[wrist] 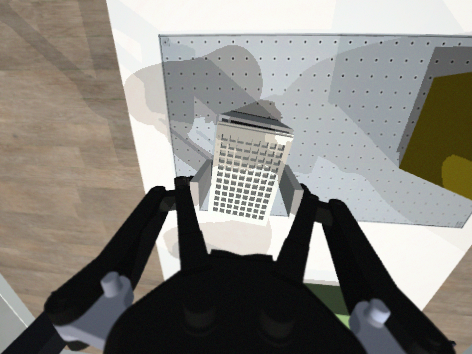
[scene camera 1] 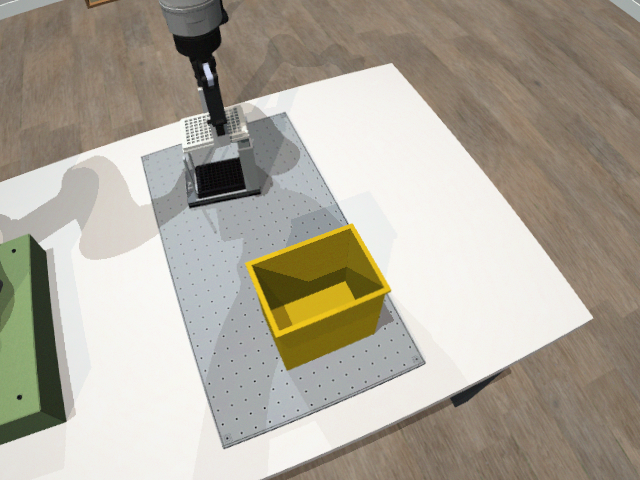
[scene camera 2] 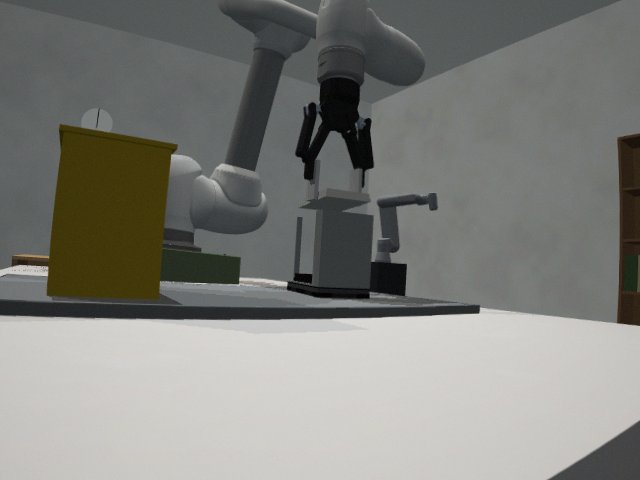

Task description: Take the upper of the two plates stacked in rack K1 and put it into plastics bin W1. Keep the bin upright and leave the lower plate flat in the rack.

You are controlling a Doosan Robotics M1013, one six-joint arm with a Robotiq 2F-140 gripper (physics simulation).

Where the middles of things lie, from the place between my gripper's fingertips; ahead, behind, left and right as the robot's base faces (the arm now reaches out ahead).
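There's a black gridded plate (scene camera 1: pixel 221 177) that's 14 cm below my hand and 1 cm behind it, and my hand is 1 cm past the white gridded plate (scene camera 1: pixel 196 134). As for the yellow plastics bin W1 (scene camera 2: pixel 108 222), it's 7 cm below my hand, 9 cm ahead of it and 37 cm to the right of it.
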